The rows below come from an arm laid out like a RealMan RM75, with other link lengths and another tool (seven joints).
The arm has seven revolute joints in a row. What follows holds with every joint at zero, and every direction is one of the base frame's. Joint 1 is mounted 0.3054 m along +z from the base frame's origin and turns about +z. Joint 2 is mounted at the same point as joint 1 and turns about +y. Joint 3 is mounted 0.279 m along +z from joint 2 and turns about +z. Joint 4 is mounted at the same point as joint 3 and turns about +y. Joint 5 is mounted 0.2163 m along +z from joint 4 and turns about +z. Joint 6 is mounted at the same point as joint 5 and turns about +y. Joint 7 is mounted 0.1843 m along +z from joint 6 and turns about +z. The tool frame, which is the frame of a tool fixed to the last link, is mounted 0.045 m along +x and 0.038 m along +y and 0.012 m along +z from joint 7; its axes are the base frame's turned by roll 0.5, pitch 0 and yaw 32.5 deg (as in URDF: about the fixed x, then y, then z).
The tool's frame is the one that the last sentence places.
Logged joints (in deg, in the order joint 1, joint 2, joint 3, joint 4, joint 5, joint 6, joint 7), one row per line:
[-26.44 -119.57 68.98 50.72 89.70 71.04 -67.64]
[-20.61 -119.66 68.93 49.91 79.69 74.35 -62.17]
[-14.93 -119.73 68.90 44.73 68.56 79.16 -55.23]
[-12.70 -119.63 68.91 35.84 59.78 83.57 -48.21]
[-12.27 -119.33 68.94 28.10 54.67 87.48 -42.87]
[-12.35 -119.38 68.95 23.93 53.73 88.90 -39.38]
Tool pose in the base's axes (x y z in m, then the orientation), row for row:
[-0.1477 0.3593 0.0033 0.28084 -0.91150 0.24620 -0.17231]
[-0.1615 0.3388 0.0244 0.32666 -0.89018 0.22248 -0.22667]
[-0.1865 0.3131 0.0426 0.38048 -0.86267 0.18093 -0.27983]
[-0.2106 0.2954 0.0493 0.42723 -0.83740 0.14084 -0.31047]
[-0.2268 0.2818 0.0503 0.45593 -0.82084 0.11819 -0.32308]
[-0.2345 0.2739 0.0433 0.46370 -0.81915 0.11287 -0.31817]
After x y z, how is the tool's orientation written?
As a quaternion, w x y z.
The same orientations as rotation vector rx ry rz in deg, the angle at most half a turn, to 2 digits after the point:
[-139.97 37.81 -26.46]
[-133.62 33.39 -34.02]
[-126.19 26.47 -40.93]
[-119.86 20.16 -44.44]
[-115.98 16.70 -45.65]
[-115.34 15.89 -44.80]

